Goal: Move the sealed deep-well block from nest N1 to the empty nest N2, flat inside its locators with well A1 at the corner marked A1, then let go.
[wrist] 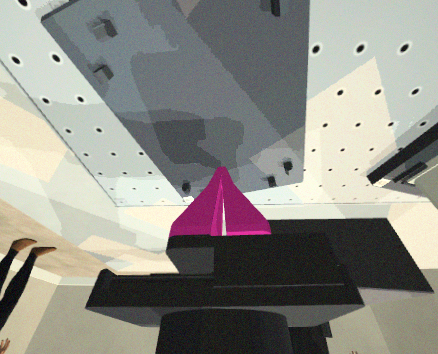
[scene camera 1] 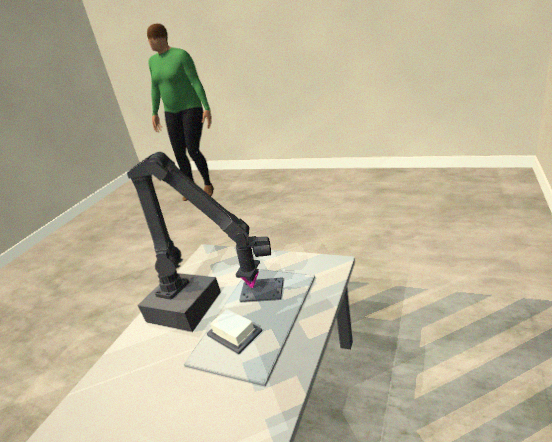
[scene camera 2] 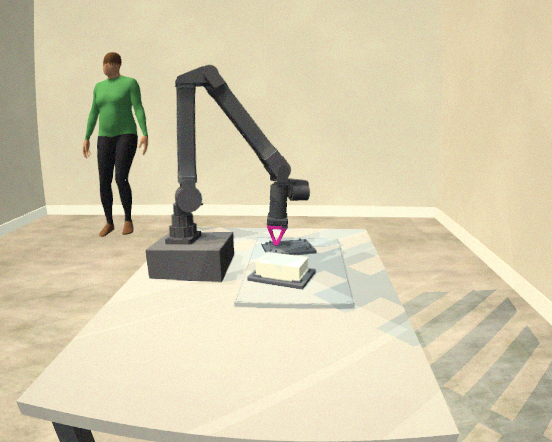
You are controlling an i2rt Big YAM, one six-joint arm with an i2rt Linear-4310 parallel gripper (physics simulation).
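Where they show: gripper, between the fingertips: [wrist: 222,172] [scene camera 1: 251,287] [scene camera 2: 276,245]; arm's base, origin of its link: [scene camera 1: 172,289] [scene camera 2: 183,239].
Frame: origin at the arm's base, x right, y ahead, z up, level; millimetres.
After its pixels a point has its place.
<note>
The pale, cream sealed block [scene camera 1: 233,326] @(x 94, y 335, z -19 mm) [scene camera 2: 281,267] @(x 124, y 319, z -26 mm) lies flat on a dark nest [scene camera 1: 237,348] @(x 146, y 370, z -60 mm) [scene camera 2: 300,285] @(x 157, y 373, z -63 mm), nearer the scene cameras. The block's edge [wrist: 431,175] @(x 29, y 280, z -51 mm) and that nest [wrist: 402,156] @(x 10, y 286, z -67 mm) show partly at the right of the wrist view. The other dark nest [scene camera 1: 270,293] @(x -132, y 361, z -62 mm) [scene camera 2: 301,247] @(x -141, y 358, z -61 mm) [wrist: 270,75] @(x -120, y 348, z -61 mm) is empty, with small raised locators near its corners. My gripper [scene camera 1: 251,286] @(x -144, y 272, z -57 mm) [scene camera 2: 276,243] @(x -144, y 272, z -57 mm) [wrist: 222,172] @(x -144, y 272, z -57 mm) is shut, its magenta fingertips together with nothing between them. It points down, low over the arm-side part of the empty nest. The N1, N2 and A1 marks cannot be read.
Both nests stand on a light perforated plate [scene camera 1: 280,327] @(x 11, y 465, z -73 mm) [scene camera 2: 330,297] @(x 202, y 453, z -73 mm) [wrist: 360,70] @(x -62, y 348, z -73 mm) on the table [scene camera 1: 150,380] @(x 336, y 131, z -86 mm) [scene camera 2: 240,360] @(x 479, y 275, z -86 mm). The arm's dark base box [scene camera 1: 167,316] @(x 116, y 55, z -24 mm) [scene camera 2: 185,265] @(x 117, y 42, z -38 mm) [wrist: 370,250] @(x 60, y 144, z -38 mm) stands left of the plate. A person in green [scene camera 1: 172,80] [scene camera 2: 116,107] stands beyond the table.
</note>
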